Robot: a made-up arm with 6 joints. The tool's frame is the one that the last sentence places. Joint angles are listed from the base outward.
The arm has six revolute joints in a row. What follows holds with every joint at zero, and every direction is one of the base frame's. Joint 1 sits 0.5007 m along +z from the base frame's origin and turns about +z. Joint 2 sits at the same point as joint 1 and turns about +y. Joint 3 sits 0.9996 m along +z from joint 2 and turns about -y. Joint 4 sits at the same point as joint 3 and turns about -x. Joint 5 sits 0.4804 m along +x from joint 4 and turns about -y. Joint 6 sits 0.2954 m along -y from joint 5 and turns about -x. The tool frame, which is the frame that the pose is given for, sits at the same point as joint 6; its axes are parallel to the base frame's.
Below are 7 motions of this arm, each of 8 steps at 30 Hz.
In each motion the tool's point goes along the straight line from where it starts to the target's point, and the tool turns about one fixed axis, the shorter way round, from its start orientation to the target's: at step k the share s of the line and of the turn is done. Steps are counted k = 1, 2, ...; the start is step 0. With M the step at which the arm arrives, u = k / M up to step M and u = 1 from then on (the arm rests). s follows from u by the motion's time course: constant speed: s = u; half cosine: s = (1 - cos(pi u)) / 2; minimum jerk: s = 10 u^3 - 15 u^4 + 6 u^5.
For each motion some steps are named. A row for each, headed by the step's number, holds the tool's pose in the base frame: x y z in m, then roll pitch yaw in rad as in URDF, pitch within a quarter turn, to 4 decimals.
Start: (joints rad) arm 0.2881 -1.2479 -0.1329 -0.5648 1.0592 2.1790
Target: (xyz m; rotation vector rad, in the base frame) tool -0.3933 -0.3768 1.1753 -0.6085 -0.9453 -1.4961
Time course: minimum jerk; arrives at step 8
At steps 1, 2, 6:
1: -0.4974 -0.4077 1.1796 0.5860 -0.8708 -2.0426
2: -0.4882 -0.4049 1.1792 0.5698 -0.8797 -2.0277
6: -0.4043 -0.3800 1.1757 0.4045 -0.9521 -1.8746

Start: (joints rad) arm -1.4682 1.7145 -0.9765 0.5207 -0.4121 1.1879
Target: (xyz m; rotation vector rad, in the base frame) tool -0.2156 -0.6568 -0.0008 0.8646 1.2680 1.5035
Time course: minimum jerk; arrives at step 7
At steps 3, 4, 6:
3: -0.2003 -0.6486 0.0098 1.4397 0.0764 1.8731
4: -0.2067 -0.6520 0.0054 1.4054 0.0692 1.8723
6: -0.2150 -0.6565 -0.0004 1.3608 0.0597 1.8715

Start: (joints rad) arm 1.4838 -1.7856 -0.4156 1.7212 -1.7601 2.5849
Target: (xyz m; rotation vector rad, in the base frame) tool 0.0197 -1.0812 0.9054 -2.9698 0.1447 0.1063
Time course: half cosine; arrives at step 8
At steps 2, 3, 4, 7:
2: -0.1213 -1.1474 0.8296 -2.8133 0.1423 -0.2463
3: -0.0945 -1.1348 0.8440 -2.8440 0.1283 -0.2176
4: -0.0629 -1.1200 0.8610 -2.8807 0.1130 -0.1831
7: 0.0134 -1.0842 0.9020 -2.9710 0.0812 -0.0980

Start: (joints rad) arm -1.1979 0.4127 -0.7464 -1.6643 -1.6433 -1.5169
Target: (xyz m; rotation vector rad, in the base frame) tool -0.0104 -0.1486 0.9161 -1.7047 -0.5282 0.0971
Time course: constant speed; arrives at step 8
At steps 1, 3, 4, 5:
1: 0.1243 -0.2735 0.8656 -2.0054 -0.1179 0.3305
3: 0.0858 -0.2378 0.8801 -1.9431 -0.1473 0.3578
4: 0.0666 -0.2200 0.8873 -1.9121 -0.1626 0.3707
5: 0.0473 -0.2021 0.8945 -1.8813 -0.1783 0.3833

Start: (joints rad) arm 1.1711 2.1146 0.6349 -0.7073 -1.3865 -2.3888
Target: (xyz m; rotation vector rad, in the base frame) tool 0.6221 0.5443 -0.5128 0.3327 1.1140 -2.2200
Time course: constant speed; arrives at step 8
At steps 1, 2, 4, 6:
1: 0.4998 0.5622 -0.5124 -0.8131 0.2836 -2.6856
2: 0.5173 0.5597 -0.5125 -0.8121 0.3140 -2.6801
4: 0.5522 0.5545 -0.5126 -0.8095 0.3748 -2.6687
6: 0.5872 0.5494 -0.5127 -0.8061 0.4355 -2.6569

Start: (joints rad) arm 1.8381 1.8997 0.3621 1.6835 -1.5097 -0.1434
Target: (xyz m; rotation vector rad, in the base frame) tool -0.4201 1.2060 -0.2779 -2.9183 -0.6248 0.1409
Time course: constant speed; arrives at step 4
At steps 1, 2, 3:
1: -0.3777 1.2030 -0.2889 -2.9667 0.0579 0.3932
2: -0.3919 1.2040 -0.2852 -2.9682 0.0584 0.4044
3: -0.4060 1.2050 -0.2816 -2.9697 0.0590 0.4157

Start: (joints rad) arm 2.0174 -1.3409 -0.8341 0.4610 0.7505 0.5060
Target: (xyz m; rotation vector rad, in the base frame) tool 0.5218 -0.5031 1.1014 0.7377 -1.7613 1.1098
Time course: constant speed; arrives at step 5
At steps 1, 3, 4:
1: 0.5085 -0.4544 1.0815 -1.6176 -1.1121 2.8227
3: 0.5151 -0.4788 1.0915 -1.8275 -1.1344 3.0014
4: 0.5185 -0.4909 1.0964 -1.9380 -1.1392 3.0964

